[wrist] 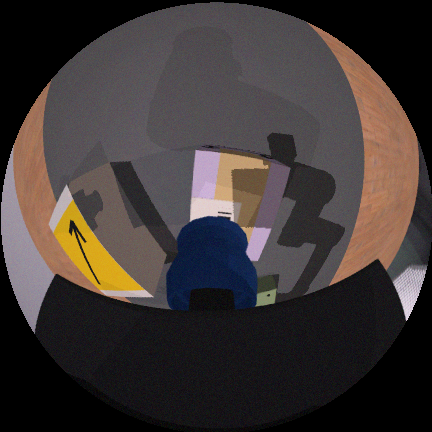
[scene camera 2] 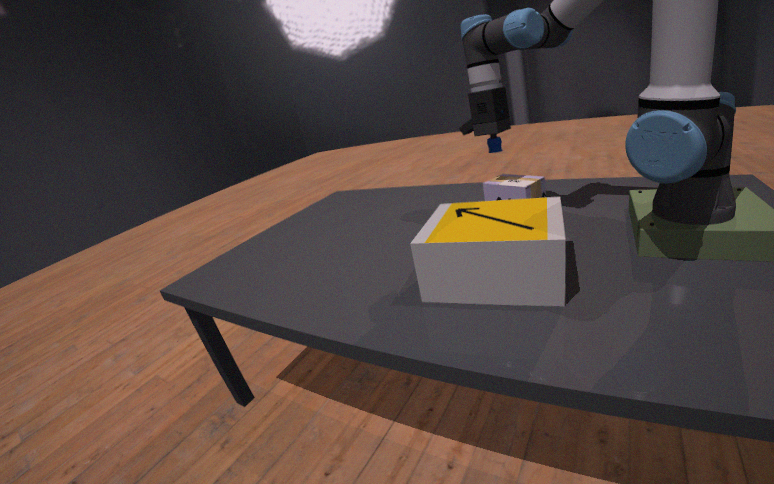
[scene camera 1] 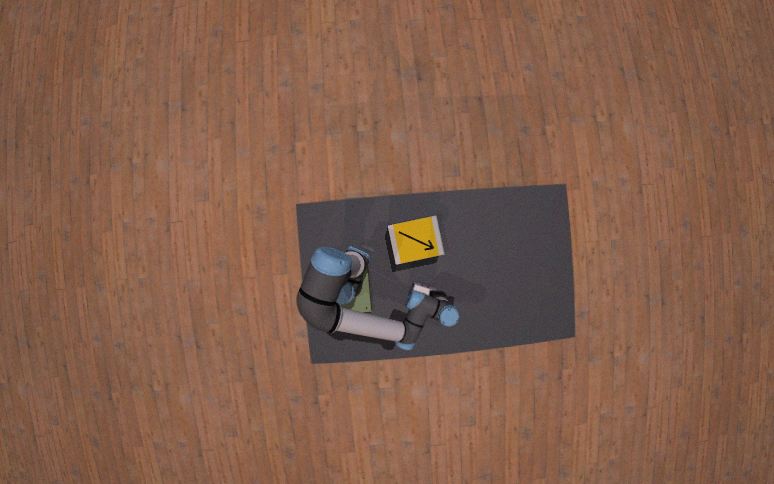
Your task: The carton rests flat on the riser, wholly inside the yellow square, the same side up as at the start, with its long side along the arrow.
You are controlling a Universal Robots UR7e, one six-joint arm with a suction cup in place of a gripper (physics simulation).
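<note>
The carton [scene camera 1: 421,289] [scene camera 2: 505,188] [wrist: 227,187] is a small lilac box with a tan band and a white label on top. It lies flat on the table, apart from the riser; the arm partly covers it in the overhead view. The riser [scene camera 1: 394,244] [scene camera 2: 490,273] [wrist: 122,220] is a larger whitish block. Its top bears the yellow square [scene camera 1: 422,228] [scene camera 2: 490,232] [wrist: 97,255] with a black arrow, and no carton stands on it. My gripper [scene camera 2: 494,144] [wrist: 212,250], a blue suction cup, is open and empty, in the air above the carton, not touching it.
The dark table [scene camera 1: 513,256] [scene camera 2: 296,273] bears the carton, the riser and the arm's green base plate [scene camera 1: 363,299] [scene camera 2: 673,245] [wrist: 266,297]. The riser is near one long table edge. The arm's upper links reach over the table near the opposite edge.
</note>
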